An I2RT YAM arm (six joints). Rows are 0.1 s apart.
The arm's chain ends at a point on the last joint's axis. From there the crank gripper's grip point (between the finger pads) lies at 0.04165 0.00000 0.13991 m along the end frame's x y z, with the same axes.
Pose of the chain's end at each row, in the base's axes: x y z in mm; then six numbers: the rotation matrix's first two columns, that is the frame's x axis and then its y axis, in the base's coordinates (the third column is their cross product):
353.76, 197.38, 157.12, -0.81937, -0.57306, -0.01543, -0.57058, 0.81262, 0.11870
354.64, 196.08, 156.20, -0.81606, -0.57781, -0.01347, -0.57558, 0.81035, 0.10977
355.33, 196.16, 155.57, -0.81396, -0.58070, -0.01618, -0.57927, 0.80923, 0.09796
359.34, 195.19, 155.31, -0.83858, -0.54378, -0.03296, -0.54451, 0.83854, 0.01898
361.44, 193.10, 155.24, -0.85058, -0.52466, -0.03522, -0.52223, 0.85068, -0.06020
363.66, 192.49, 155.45, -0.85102, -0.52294, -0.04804, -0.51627, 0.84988, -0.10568
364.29, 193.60, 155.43, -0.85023, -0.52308, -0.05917, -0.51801, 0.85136, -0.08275
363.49, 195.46, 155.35, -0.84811, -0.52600, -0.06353, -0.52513, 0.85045, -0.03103
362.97, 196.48, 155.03, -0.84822, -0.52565, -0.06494, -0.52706, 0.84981, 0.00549
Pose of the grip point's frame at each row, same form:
311.87, 188.35, 17.57, -0.81937, -0.57306, -0.01543, -0.57058, 0.81262, 0.11870
313.30, 185.63, 16.59, -0.81606, -0.57781, -0.01347, -0.57558, 0.81035, 0.10977
315.30, 184.44, 15.68, -0.81396, -0.58070, -0.01618, -0.57927, 0.80923, 0.09796
326.84, 177.28, 14.13, -0.83858, -0.54378, -0.03296, -0.54451, 0.83854, 0.01898
334.62, 166.66, 14.20, -0.85058, -0.52466, -0.03522, -0.52223, 0.85068, -0.06020
341.66, 161.60, 14.48, -0.85102, -0.52294, -0.04804, -0.51627, 0.84988, -0.10568
341.98, 166.26, 13.78, -0.85023, -0.52308, -0.05917, -0.51801, 0.85136, -0.08275
338.01, 174.54, 13.14, -0.84811, -0.52600, -0.06353, -0.52513, 0.85045, -0.03103
334.96, 180.03, 12.71, -0.84822, -0.52565, -0.06494, -0.52706, 0.84981, 0.00549

